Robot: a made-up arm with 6 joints. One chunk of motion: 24 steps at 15 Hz.
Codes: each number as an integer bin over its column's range. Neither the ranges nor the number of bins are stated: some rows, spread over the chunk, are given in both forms.
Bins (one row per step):
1: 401 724 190 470 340 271
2: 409 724 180 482 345 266
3: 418 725 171 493 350 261
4: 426 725 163 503 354 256
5: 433 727 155 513 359 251
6: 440 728 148 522 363 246
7: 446 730 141 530 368 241
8: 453 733 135 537 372 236
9: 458 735 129 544 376 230
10: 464 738 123 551 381 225
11: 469 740 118 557 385 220
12: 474 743 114 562 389 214
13: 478 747 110 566 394 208
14: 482 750 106 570 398 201
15: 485 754 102 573 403 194
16: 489 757 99 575 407 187
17: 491 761 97 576 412 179
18: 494 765 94 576 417 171
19: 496 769 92 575 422 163
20: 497 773 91 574 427 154
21: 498 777 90 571 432 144
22: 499 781 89 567 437 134
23: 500 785 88 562 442 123
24: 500 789 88 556 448 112
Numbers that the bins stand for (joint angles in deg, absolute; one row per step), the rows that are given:
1: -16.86 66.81 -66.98 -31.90 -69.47 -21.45
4: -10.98 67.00 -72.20 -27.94 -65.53 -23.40
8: -4.63 68.53 -77.62 -23.86 -60.47 -26.00
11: -0.87 69.86 -80.90 -21.47 -56.82 -28.09
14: 2.18 71.77 -83.22 -19.91 -53.17 -30.56
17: 4.30 73.86 -84.96 -19.19 -49.23 -33.42
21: 5.95 76.91 -86.31 -19.79 -43.61 -37.98
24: 6.42 79.19 -86.70 -21.59 -39.11 -42.15
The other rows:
2: -14.98 66.81 -68.92 -30.46 -68.06 -22.10
3: -12.87 67.00 -70.66 -29.14 -66.66 -22.75
5: -9.34 67.39 -73.75 -26.74 -64.13 -24.05
6: -7.69 67.58 -75.10 -25.66 -63.00 -24.70
7: -6.28 67.96 -76.46 -24.70 -61.60 -25.35
9: -3.46 68.91 -78.78 -23.03 -59.35 -26.78
10: -2.05 69.48 -79.93 -22.19 -57.94 -27.43
12: 0.30 70.43 -81.67 -20.87 -55.70 -28.87
13: 1.24 71.19 -82.45 -20.39 -54.29 -29.65
15: 2.89 72.53 -83.99 -19.55 -51.76 -31.47
16: 3.83 73.10 -84.57 -19.31 -50.64 -32.38
18: 5.01 74.62 -85.54 -19.19 -47.83 -34.47
19: 5.48 75.38 -85.93 -19.31 -46.42 -35.51
20: 5.71 76.14 -86.12 -19.43 -45.02 -36.68
22: 6.18 77.67 -86.51 -20.27 -42.21 -39.28
23: 6.42 78.43 -86.70 -20.87 -40.80 -40.72

